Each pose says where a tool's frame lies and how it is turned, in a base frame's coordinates. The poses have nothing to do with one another.
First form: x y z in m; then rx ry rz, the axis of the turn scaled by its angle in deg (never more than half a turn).
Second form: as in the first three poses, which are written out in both.
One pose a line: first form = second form
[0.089 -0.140 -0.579 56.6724 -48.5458 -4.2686] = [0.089 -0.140 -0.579 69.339 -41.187 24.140]
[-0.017 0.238 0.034 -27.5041 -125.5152 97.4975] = [-0.017 0.238 0.034 105.308 -26.760 -175.855]
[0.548 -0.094 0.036 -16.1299 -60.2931 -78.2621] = [0.548 -0.094 0.036 -52.672 -26.417 -99.310]
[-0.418 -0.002 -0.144 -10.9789 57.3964 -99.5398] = [-0.418 -0.002 -0.144 39.752 34.495 -120.347]
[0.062 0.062 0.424 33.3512 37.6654 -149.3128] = [0.062 0.062 0.424 32.735 -17.142 -151.286]
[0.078 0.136 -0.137 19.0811 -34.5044 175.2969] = [0.078 0.136 -0.137 22.553 11.896 177.288]
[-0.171 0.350 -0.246 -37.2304 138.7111 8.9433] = [-0.171 0.350 -0.246 -161.968 32.609 144.637]
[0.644 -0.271 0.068 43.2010 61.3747 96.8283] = [0.644 -0.271 0.068 -36.361 58.317 131.247]
